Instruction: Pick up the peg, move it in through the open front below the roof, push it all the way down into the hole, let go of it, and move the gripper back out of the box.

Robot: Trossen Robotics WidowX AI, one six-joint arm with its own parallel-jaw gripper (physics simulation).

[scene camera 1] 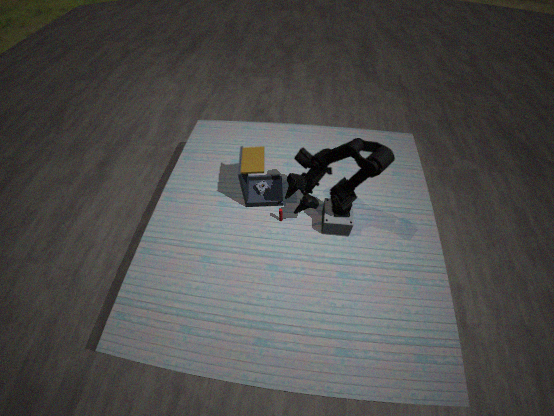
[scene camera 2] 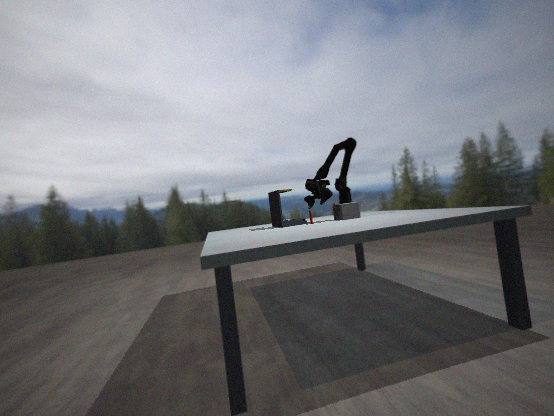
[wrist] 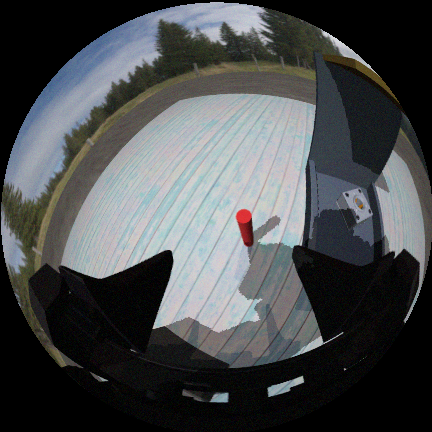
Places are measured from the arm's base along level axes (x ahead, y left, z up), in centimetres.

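Where they show: gripper, between the fingertips: (scene camera 1: 290, 205) (scene camera 2: 314, 206) (wrist: 234, 255); arm's base, origin of its link: (scene camera 1: 341, 210) (scene camera 2: 346, 202).
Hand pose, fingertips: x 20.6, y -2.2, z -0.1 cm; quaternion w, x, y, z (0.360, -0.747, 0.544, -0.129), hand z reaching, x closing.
Each offset is from my fingertips to the top centre of the thing. "pt": to the spot under its first point. Level surfaces: height alone.
The red peg {dz -1.8, dx +3.9, dy +0.8 cm} (scene camera 1: 281, 214) (scene camera 2: 311, 216) (wrist: 246, 229) stands upright on the table, just outside the box. My gripper (scene camera 1: 292, 204) (wrist: 234, 255) is open and empty. It hangs tilted above the table, with its fingertips close to the peg; in the wrist view the peg shows between and beyond the tips. The dark grey box {dz +12.6, dx +11.8, dy -14.4 cm} (scene camera 1: 265, 199) (scene camera 2: 275, 209) (wrist: 332, 120) has a tall back wall and a yellow roof {pt dz +12.6, dx +14.9, dy -13.5 cm} (scene camera 1: 252, 160) (scene camera 2: 285, 190) (wrist: 357, 65). A light grey block {dz -5.7, dx +12.6, dy -15.4 cm} (scene camera 1: 261, 187) (wrist: 352, 210) with the round hole sits on the box floor. In scene camera 2 the hole is hidden.
The arm's grey base (scene camera 1: 337, 226) (scene camera 2: 347, 211) stands on the table {dz -9.8 cm} (scene camera 1: 280, 310) (scene camera 2: 370, 230) (wrist: 200, 150), to the right of the peg in scene camera 1. The box's low side rims rise beside the block. The right finger overlaps the box in the wrist view.
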